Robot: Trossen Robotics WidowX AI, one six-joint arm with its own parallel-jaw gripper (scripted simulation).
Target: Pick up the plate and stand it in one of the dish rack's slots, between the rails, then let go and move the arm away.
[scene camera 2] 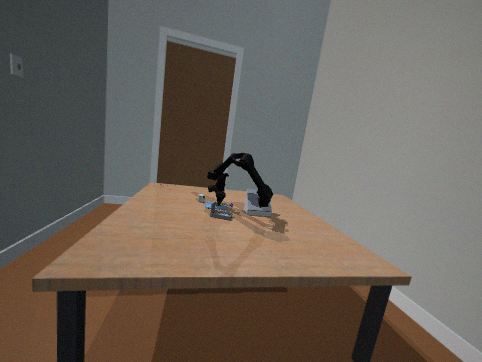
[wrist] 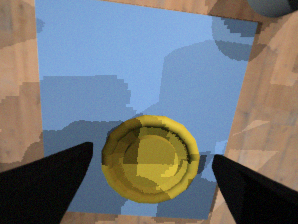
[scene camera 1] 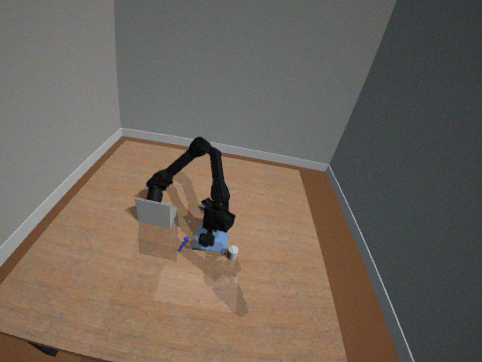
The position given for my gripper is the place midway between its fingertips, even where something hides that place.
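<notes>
My gripper (wrist: 154, 154): open, holding nothing. A yellow plate (wrist: 150, 159) is visible; scene camera 1 does not show the plate, hidden there by my gripper. Visible too is a blue rectangular pad (wrist: 95, 71).
</notes>
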